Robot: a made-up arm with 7 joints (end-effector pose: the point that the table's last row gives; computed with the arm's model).
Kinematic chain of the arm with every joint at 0, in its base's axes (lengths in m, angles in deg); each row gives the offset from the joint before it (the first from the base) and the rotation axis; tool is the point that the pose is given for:
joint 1: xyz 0 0 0.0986 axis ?
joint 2: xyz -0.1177 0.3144 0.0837 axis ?
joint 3: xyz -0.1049 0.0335 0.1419 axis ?
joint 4: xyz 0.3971 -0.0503 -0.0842 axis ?
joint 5: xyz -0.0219 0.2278 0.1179 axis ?
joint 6: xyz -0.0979 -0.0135 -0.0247 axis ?
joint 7: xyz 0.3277 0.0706 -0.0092 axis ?
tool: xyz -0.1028 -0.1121 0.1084
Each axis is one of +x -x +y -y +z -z.
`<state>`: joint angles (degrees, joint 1 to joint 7).
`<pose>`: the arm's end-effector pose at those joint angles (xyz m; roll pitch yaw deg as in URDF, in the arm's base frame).
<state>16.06 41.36 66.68 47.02 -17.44 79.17 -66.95</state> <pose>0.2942 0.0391 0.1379 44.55 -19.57 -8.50</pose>
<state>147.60 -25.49 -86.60 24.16 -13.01 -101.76 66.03</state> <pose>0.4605 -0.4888 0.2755 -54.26 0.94 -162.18</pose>
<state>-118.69 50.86 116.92 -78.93 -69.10 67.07 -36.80</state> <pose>0.2114 -0.0895 -0.2582 86.30 39.11 85.24</pose>
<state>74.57 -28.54 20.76 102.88 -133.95 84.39 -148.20</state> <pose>0.7356 0.0616 0.2609 -98.33 31.71 -5.42</pose>
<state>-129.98 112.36 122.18 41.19 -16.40 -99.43 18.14</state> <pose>0.0168 -0.4385 0.1032 -73.03 -37.39 -42.77</pose>
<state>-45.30 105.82 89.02 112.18 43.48 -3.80 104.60</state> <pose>-0.0835 0.2725 -0.1095 -106.29 37.10 -49.02</pose>
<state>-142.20 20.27 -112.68 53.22 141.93 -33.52 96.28</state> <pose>0.0541 -0.8188 0.2048 -157.70 44.60 -172.66</pose>
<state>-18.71 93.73 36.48 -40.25 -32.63 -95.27 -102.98</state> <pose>-0.1110 0.2943 -0.0147 0.57 48.22 -164.42</pose>
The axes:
joint 1: -z
joint 2: +x
joint 3: -z
joint 4: -y
joint 5: +y
joint 6: +z
joint 7: -x

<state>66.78 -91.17 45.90 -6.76 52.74 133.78 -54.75</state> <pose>0.6593 0.0462 0.0455 73.43 50.05 -2.05</pose>
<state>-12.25 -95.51 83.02 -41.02 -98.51 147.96 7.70</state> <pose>0.0415 0.3232 0.3470 -178.95 26.46 -45.99</pose>
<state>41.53 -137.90 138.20 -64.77 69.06 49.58 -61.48</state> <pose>0.2355 0.7225 0.3850 71.79 -31.80 -49.28</pose>
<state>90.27 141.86 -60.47 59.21 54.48 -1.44 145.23</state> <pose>-0.1789 0.3487 0.5057 13.88 -27.57 -144.92</pose>
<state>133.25 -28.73 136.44 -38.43 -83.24 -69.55 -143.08</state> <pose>0.4792 0.4995 0.4416 -149.80 1.62 12.40</pose>
